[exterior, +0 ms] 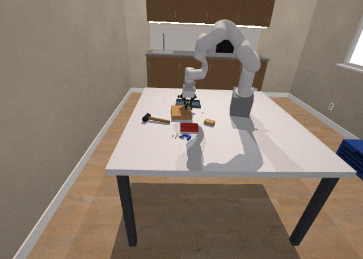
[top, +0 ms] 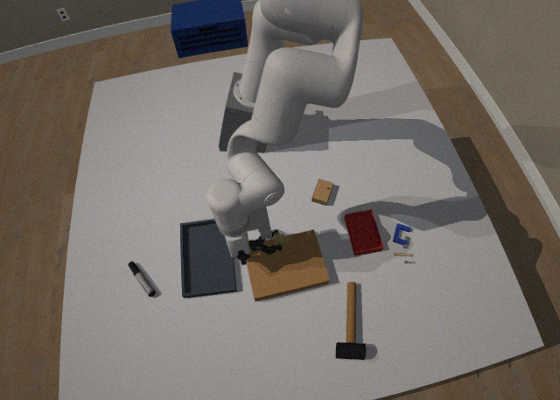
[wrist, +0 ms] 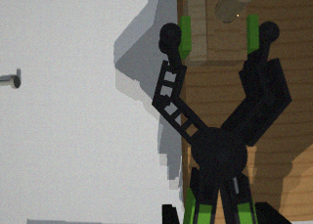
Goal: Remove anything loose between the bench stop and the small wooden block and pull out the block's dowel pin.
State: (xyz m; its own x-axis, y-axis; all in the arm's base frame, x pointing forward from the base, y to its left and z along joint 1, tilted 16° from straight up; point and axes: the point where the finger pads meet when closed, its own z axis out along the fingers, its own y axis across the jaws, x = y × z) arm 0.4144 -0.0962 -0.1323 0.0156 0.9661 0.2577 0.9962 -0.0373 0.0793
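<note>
Now: hand 110 mm to the right of the dowel pin and 10 mm short of it. The rest, counted from my hand: red box (340 mm to the left, 50 mm below, 20 mm ahead); then grey tray (100 mm to the right, 50 mm below, 10 mm behind); then small wooden block (110 mm to the left, 10 mm below, 10 mm ahead).
</note>
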